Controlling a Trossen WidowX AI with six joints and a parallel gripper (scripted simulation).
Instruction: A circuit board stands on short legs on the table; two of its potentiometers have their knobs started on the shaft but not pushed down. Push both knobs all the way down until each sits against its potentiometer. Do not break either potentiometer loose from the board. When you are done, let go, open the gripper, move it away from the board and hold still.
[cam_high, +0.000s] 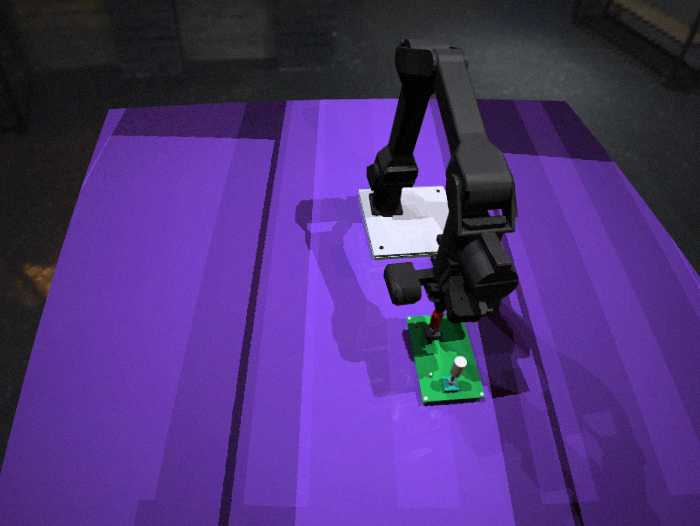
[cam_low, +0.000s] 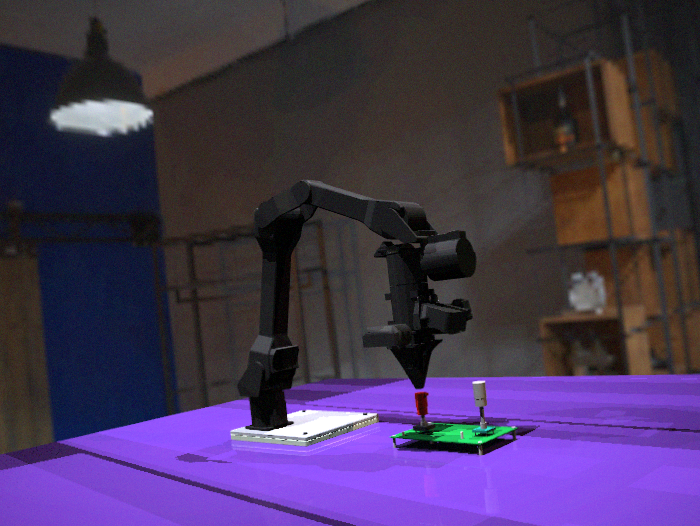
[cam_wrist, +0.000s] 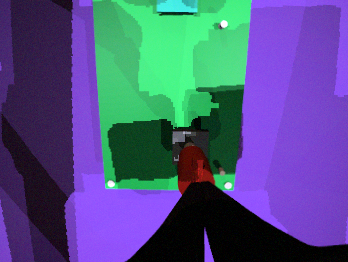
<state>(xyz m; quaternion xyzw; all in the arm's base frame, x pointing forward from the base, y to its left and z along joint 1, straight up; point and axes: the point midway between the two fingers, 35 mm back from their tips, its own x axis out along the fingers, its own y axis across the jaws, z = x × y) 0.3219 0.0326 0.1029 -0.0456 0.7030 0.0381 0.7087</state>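
The red knob lies 2 cm below my gripper tip. The rest, counted from my gripper tip: tan knob (10 cm ahead, 1 cm to the left, 1 cm below).
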